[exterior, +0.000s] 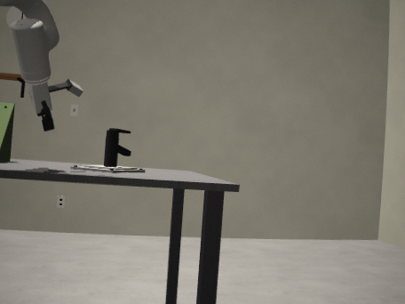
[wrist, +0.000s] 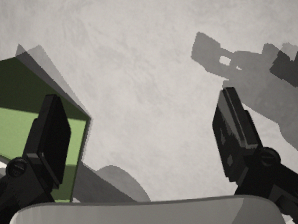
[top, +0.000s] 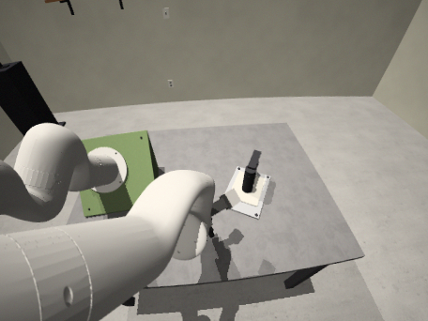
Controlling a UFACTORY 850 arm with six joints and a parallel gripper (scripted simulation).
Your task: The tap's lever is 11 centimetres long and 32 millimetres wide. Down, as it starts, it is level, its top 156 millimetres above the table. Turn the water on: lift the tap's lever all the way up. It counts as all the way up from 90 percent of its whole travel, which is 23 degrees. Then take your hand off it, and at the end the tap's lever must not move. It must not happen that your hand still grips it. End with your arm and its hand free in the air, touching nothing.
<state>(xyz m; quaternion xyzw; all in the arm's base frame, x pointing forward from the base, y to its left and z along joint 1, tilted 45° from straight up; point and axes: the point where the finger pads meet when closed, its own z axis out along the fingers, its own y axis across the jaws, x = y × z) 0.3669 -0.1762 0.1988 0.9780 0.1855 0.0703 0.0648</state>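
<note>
My gripper is now 240 mm short of the tap lever, 160 mm to the right of it and 10 mm above it.
</note>
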